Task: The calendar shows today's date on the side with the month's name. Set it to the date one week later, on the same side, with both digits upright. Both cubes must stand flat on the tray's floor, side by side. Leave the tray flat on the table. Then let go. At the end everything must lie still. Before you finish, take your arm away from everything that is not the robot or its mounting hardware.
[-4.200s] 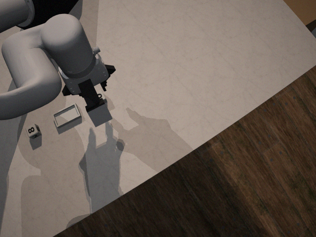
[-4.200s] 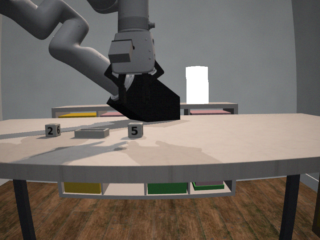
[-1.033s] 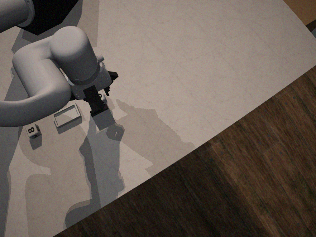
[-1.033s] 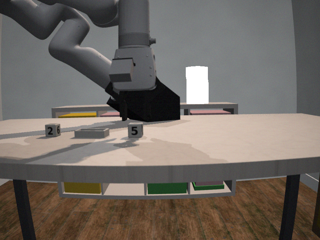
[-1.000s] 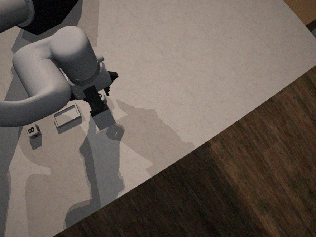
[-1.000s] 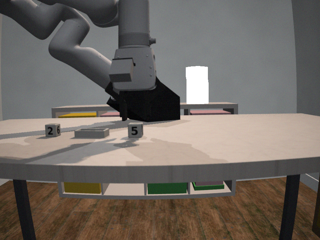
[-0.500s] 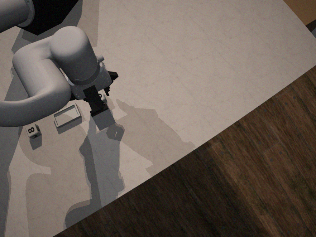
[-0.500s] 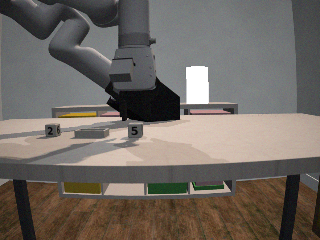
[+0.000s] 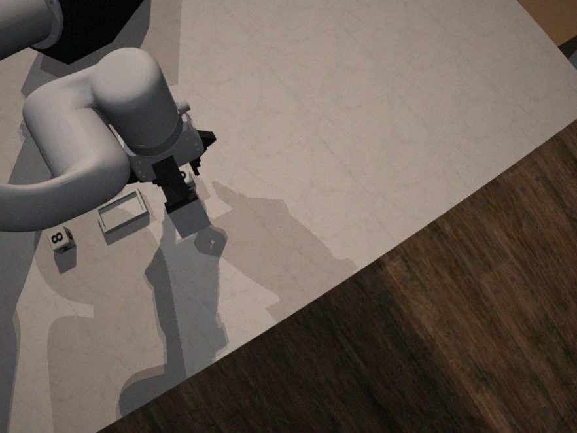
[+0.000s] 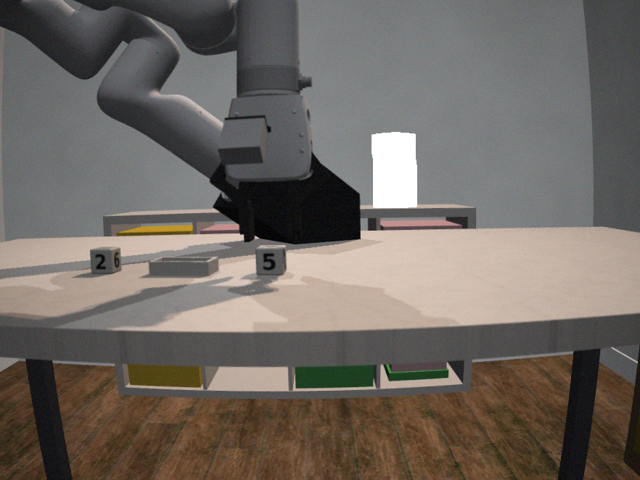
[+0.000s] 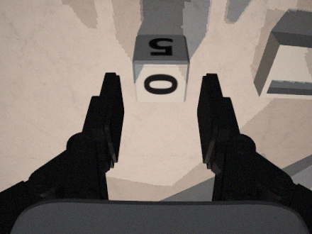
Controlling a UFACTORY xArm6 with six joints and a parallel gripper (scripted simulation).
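The grey tray lies 40 mm behind my hand, 100 mm to the right of it and 50 mm below it. Also, from my hand: white cube (80 mm behind, 210 mm to the right, 40 mm below).
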